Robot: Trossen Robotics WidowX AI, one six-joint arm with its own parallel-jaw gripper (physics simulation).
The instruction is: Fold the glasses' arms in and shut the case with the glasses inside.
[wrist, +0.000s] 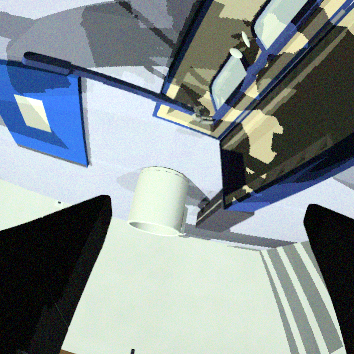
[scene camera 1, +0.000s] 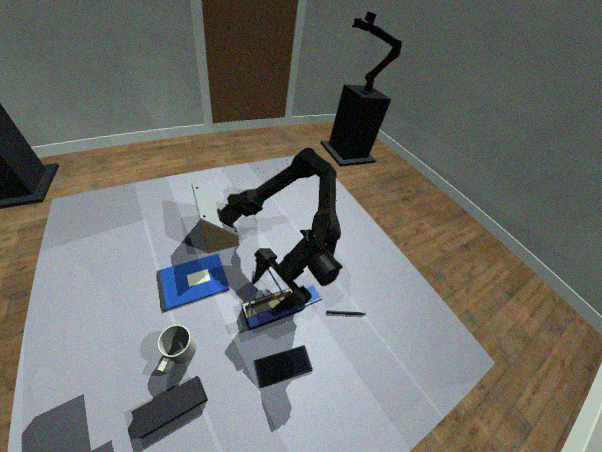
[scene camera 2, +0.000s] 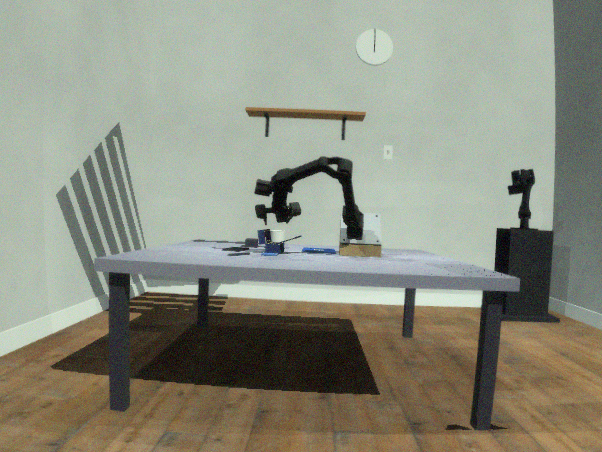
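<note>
The glasses case stands open on the table, blue outside and cream inside, its lid raised at right in the wrist view. The dark blue glasses have their front in the case's tray. One glasses arm sticks straight out past the tray's edge, unfolded. In scene camera 1 two thin arms show, rising from the case; the second does not show in the wrist view. My gripper is open and empty, above and close to the case; one finger hides part of it in scene camera 1.
A blue book lies left of the case. A white mug, a dark box and a black phone are in front. A pen and a light-blue item lie at right.
</note>
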